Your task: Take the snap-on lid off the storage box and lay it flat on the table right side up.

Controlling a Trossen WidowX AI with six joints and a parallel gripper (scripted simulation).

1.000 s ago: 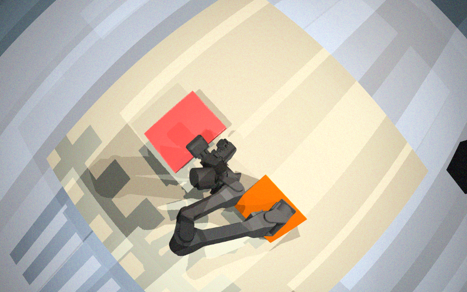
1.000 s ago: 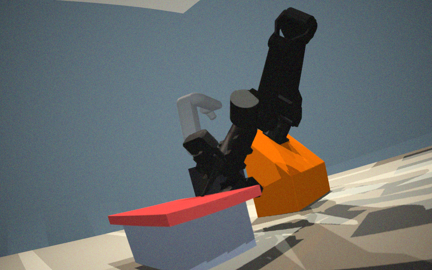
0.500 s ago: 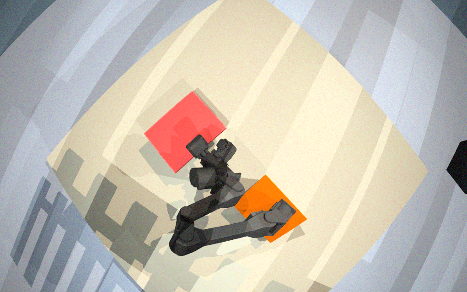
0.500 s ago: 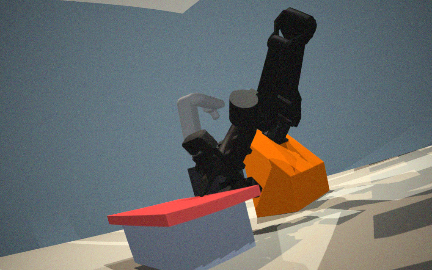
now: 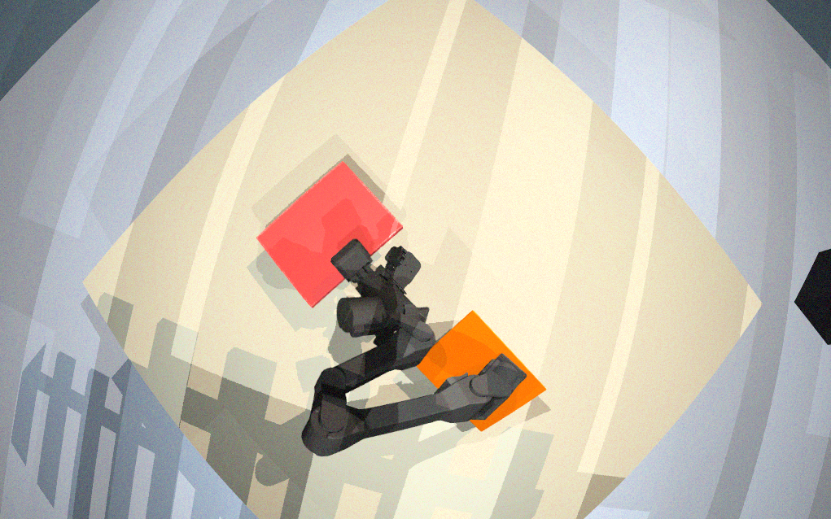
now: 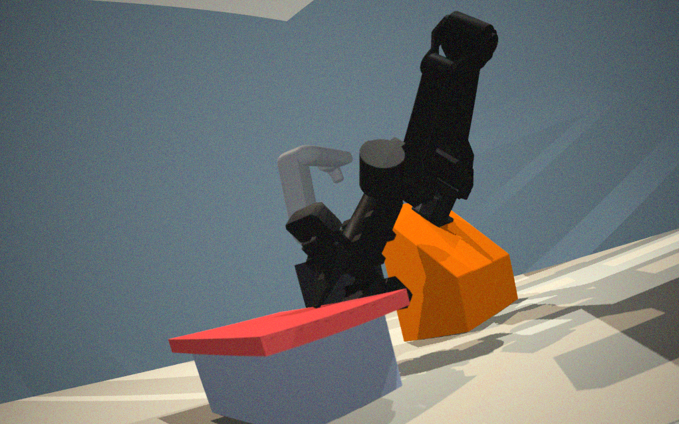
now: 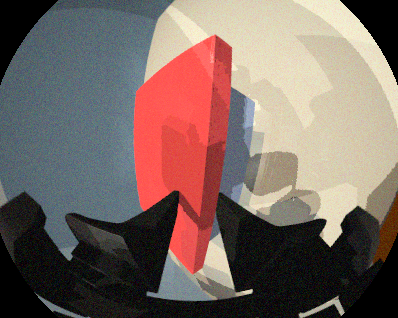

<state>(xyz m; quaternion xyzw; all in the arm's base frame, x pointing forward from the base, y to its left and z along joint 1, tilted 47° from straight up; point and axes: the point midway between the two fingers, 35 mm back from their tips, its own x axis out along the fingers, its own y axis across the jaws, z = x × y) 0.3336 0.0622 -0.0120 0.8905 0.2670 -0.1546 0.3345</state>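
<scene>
Right now my gripper tip is 80 mm short of the red lid, 10 mm to the left of it and 10 mm below it. The rest, counted from my gripper tip: storage box: 80 mm ahead, 10 mm to the right, 40 mm below.
</scene>
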